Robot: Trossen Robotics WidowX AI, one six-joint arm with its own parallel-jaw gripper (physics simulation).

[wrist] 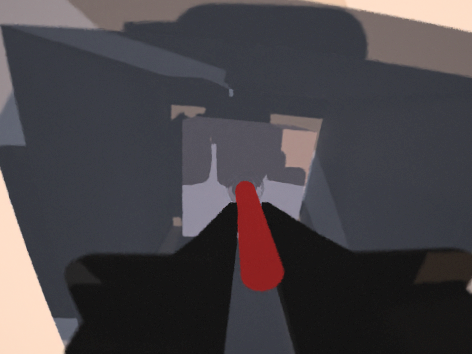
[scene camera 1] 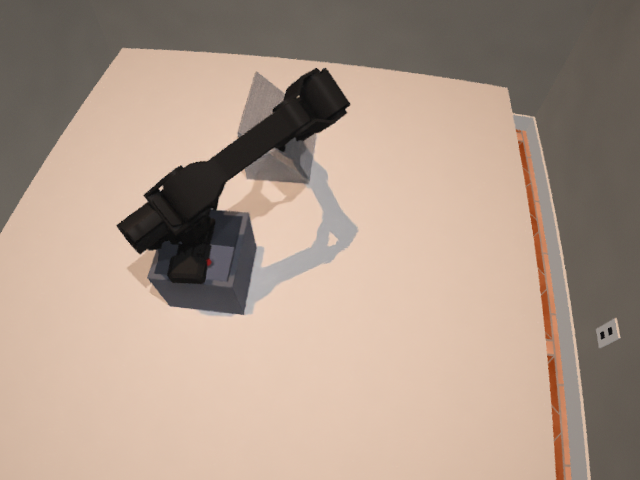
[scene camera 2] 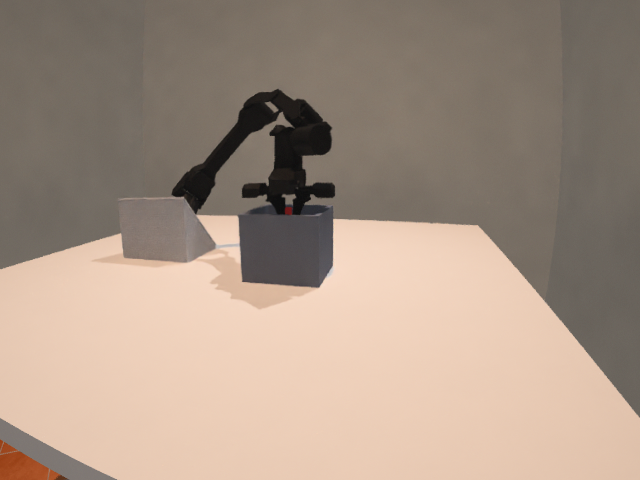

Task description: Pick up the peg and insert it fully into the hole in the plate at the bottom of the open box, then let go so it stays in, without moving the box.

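Pixels of known places: gripper, fingertip midpoint: [wrist: 248, 209] [scene camera 1: 204, 255]; arm's base, link origin: [scene camera 2: 179, 218].
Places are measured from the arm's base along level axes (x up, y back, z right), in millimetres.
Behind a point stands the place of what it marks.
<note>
The red peg [scene camera 1: 208, 262] @[x -29, y -328, z 104 mm] [scene camera 2: 288, 210] @[x 37, y -325, z 120 mm] [wrist: 257, 240] @[x 33, y -325, z 120 mm] is held between the fingers of my gripper [scene camera 2: 289, 211] [wrist: 248, 209] @[x -9, y -324, z 110 mm], which is shut on it. The fingers reach down past the rim of the open dark blue-grey box [scene camera 1: 201, 295] @[x -17, y -404, z 103 mm] [scene camera 2: 280, 250] @[x -30, y -324, z 188 mm] [wrist: 75, 150] @[x 20, y -391, z 148 mm]. The pale plate [scene camera 1: 222, 260] @[x -43, y -314, z 80 mm] [wrist: 202, 210] @[x -43, y -355, z 89 mm] lies at the box's bottom. In the wrist view the peg's lower end overlaps the ringed hole [wrist: 231, 192] @[x -41, y -333, z 105 mm] in the plate, with parts of the ring showing on both sides. Whether the tip is inside the hole or above it, I cannot tell. Box walls hide the lower peg in scene camera 2.
A grey wedge-shaped block [scene camera 1: 262, 98] @[x 39, y 86, z 35 mm] [scene camera 2: 154, 227] @[x -13, y 40, z 67 mm] stands near the arm's base, apart from the box. The box walls surround the fingers closely. The box stands on the pale table [scene camera 1: 361, 361] @[x -100, y -495, z -208 mm] [scene camera 2: 387, 335] @[x -100, y -523, z 381 mm].
</note>
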